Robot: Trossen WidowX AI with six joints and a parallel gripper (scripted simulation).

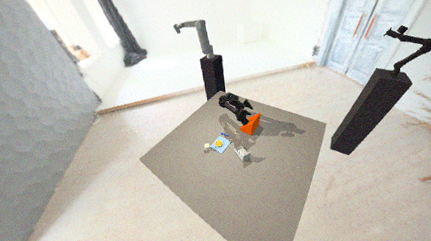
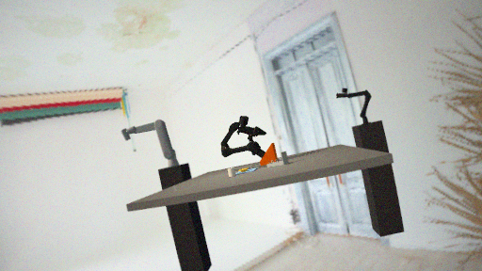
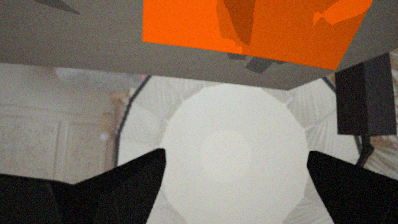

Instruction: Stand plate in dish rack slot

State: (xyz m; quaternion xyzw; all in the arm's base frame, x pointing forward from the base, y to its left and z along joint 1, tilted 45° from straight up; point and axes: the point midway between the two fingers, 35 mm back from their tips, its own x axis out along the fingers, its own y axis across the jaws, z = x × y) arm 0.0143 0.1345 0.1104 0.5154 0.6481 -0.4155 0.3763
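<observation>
My gripper tip is now 300 mm short of the yellow plate, 210 mm above it and 180 mm to the left of it. The rest, counted from my gripper tip: dish rack 290 mm ahead, 200 mm below, 50 mm to the left; then light-blue mat 290 mm ahead, 220 mm below, 160 mm to the right; then cream round object 390 mm ahead, 240 mm to the right, 200 mm below.
</observation>
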